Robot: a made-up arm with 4 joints.
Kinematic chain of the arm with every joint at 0, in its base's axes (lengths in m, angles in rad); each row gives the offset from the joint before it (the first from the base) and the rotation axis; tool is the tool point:
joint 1: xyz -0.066 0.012 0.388 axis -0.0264 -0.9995 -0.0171
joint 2: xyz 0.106 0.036 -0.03 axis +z
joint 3: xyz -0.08 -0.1 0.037 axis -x
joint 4: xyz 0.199 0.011 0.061 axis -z
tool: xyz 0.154 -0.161 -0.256
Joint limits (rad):
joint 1: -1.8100..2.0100
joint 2: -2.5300..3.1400
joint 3: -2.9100..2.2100
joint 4: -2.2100..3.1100
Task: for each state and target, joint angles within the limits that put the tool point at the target. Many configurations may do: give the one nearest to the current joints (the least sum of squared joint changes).
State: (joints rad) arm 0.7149 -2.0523 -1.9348 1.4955
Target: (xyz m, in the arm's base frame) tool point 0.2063 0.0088 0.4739
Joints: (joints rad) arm 0.6513 -1.4958 -1.9892 1.0872
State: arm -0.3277 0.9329 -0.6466 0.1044
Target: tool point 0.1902 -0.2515 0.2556
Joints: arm 0.2280 0.1076 -0.0026 0.9306
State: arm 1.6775 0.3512 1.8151 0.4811
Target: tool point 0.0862 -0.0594 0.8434
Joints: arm 0.7499 0.5706 1.7209 0.3610
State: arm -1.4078 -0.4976 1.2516 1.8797
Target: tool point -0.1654 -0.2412 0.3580
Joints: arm -1.4911 -0.0949 0.5588 1.7475
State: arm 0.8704 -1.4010 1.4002 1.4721
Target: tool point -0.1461 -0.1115 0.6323
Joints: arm 0.1015 -0.9129 1.8880 1.1813
